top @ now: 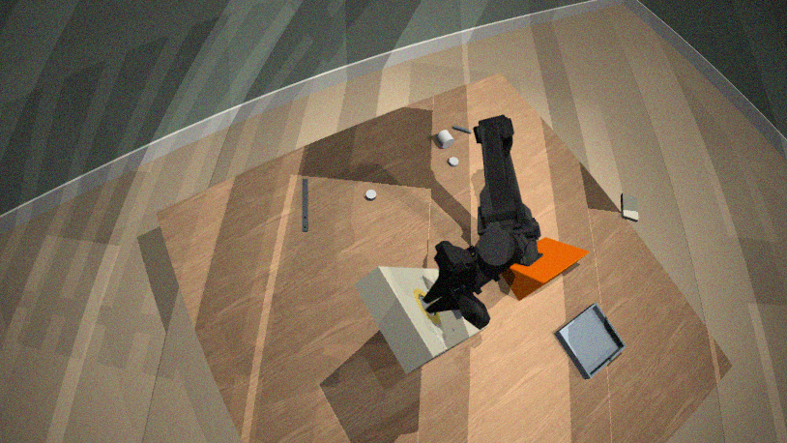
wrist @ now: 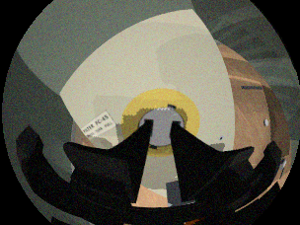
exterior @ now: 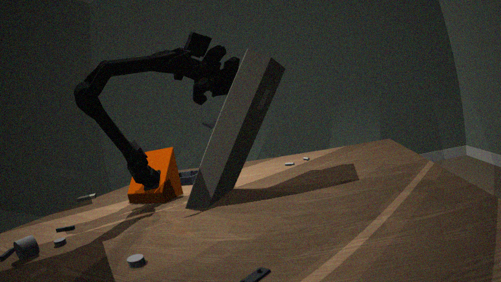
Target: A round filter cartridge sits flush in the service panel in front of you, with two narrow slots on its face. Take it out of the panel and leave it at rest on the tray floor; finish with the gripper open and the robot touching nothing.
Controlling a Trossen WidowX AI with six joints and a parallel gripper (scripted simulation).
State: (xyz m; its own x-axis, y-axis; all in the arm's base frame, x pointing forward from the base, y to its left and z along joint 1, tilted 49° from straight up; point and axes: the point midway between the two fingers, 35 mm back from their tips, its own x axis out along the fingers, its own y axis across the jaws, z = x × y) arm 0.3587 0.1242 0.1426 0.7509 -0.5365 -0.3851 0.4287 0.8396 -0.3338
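Right now my gripper tip is 1 cm short of the round filter cartridge and 1 cm above it. The rest, counted from my gripper tip: grey flap (10 cm below, 9 cm behind, 1 cm to the left); then white card (85 cm behind, 27 cm below, 10 cm to the left); then grey tray (39 cm behind, 31 cm to the left, 26 cm below).
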